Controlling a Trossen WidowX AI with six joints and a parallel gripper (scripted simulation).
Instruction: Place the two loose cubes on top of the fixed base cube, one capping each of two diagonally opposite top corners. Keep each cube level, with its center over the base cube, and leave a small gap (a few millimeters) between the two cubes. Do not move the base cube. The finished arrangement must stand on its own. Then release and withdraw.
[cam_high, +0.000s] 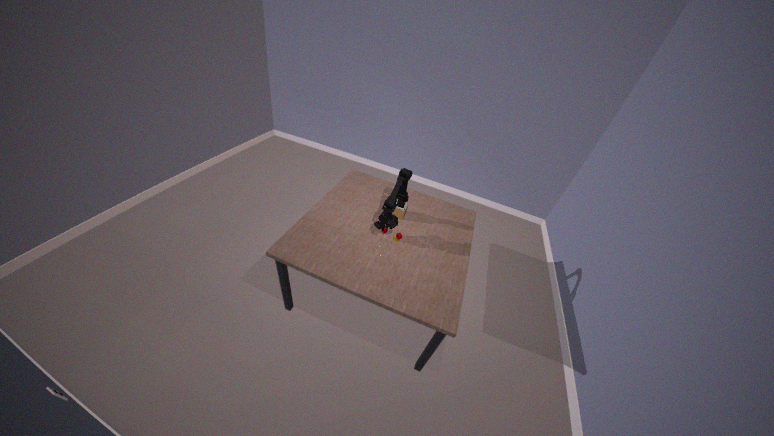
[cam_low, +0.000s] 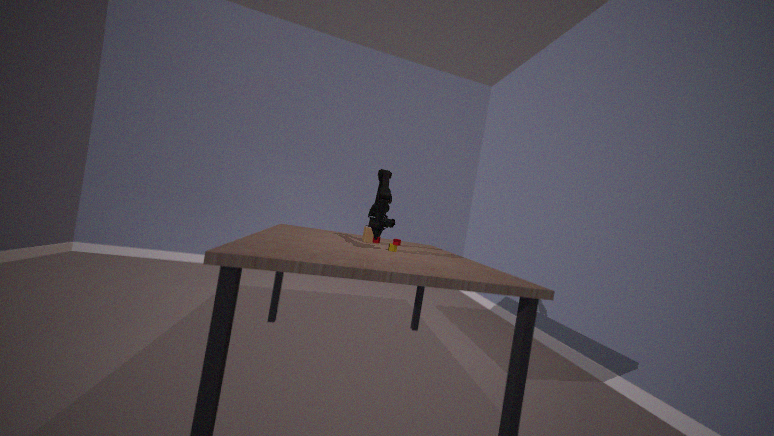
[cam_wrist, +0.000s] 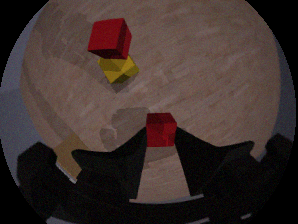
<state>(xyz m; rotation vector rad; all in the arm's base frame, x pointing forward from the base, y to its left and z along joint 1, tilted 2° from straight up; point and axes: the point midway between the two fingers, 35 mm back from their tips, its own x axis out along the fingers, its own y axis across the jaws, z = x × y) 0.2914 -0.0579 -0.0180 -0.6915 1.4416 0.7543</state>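
The yellow cube lies 10 cm to the left of my gripper tip, 3 cm below it and 1 cm ahead of it. Round my gripper tip: red cube (right at my gripper tip).
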